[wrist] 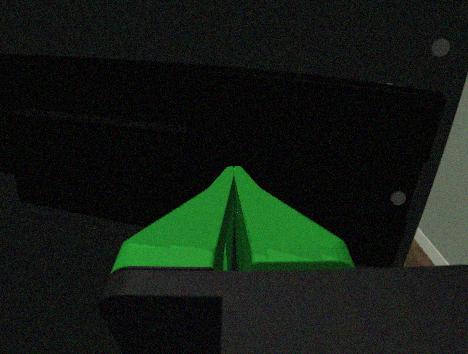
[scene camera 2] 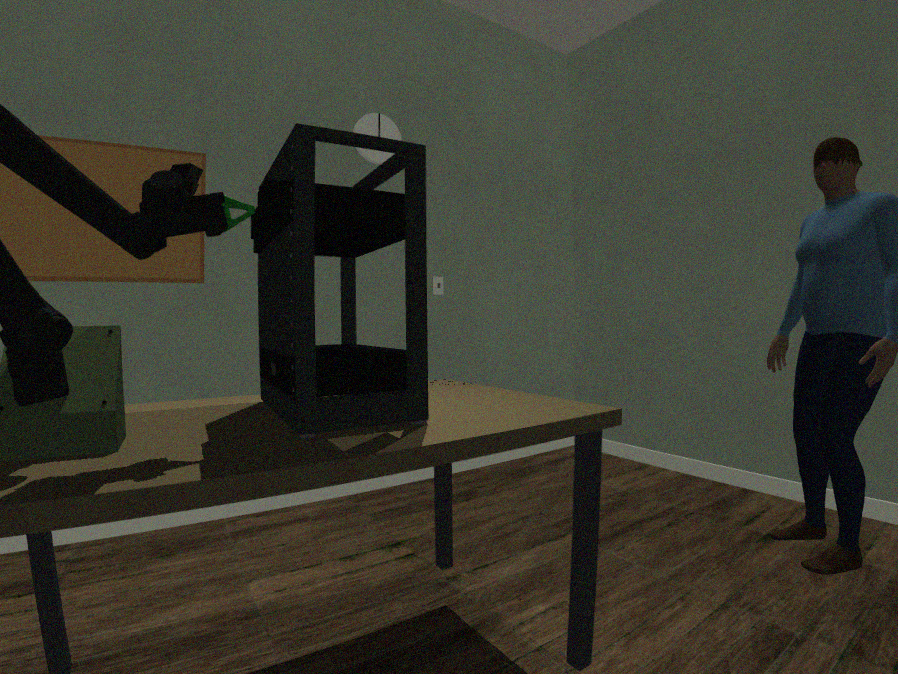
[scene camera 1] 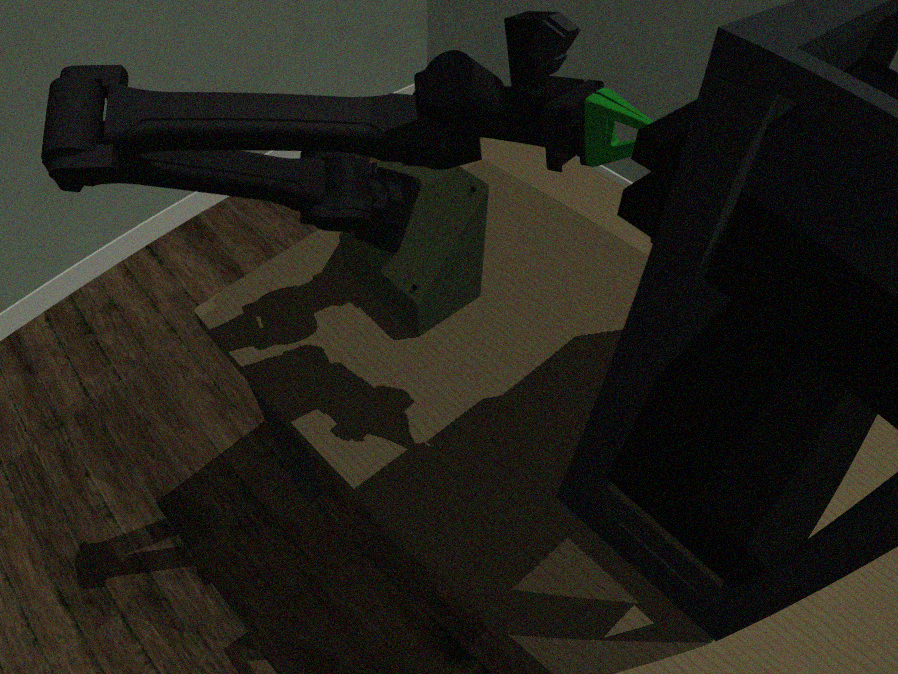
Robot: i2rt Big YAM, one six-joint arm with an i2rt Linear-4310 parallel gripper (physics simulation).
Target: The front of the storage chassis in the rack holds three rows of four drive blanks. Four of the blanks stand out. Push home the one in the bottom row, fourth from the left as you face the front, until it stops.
Path:
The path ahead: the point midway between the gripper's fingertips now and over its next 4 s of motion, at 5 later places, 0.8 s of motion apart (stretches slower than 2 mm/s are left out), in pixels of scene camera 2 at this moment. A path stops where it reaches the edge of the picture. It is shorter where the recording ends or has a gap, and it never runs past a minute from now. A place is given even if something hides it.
My gripper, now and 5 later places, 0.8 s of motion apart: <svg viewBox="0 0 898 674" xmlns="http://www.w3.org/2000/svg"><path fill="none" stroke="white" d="M254 209L265 209L245 207L251 202L260 210L264 206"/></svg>

